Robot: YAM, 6 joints.
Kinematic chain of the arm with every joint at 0, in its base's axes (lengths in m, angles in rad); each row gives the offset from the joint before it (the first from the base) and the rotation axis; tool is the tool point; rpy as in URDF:
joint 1: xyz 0 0 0.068 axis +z
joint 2: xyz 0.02 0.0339 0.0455 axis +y
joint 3: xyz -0.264 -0.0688 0 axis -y
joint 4: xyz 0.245 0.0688 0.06 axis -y
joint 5: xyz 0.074 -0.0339 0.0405 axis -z
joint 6: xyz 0.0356 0 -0.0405 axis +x
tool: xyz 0 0 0 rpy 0 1.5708 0
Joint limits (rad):
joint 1: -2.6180..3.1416
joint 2: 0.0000..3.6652
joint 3: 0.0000..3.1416
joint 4: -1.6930..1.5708
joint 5: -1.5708..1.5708
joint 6: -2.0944..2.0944
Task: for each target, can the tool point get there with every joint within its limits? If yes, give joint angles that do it. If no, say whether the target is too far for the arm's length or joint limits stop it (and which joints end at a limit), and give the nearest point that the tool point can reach.
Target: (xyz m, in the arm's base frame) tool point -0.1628 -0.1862 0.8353
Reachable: no: too far | nearest point -0.1369 -0.1566 0.7104 | short by 0.131 m
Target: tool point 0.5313 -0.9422 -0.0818
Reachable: no: too far | nearest point 0.3122 -0.5536 0.0003 | short by 0.454 m
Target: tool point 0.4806 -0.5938 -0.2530
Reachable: no: too far | nearest point 0.3658 -0.4519 -0.1631 | short by 0.203 m
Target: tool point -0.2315 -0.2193 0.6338
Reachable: yes | joints 0.7809 0.9413 2.9031 -0.0685 -0.2020 0.2692
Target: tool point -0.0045 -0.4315 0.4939
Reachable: yes | joints -1.6518 1.9346 2.1429 0.0581 -1.0244 -1.4728
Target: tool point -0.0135 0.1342 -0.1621
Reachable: yes | joints 1.8235 3.0067 0.9067 -0.3047 0.6133 -1.4875
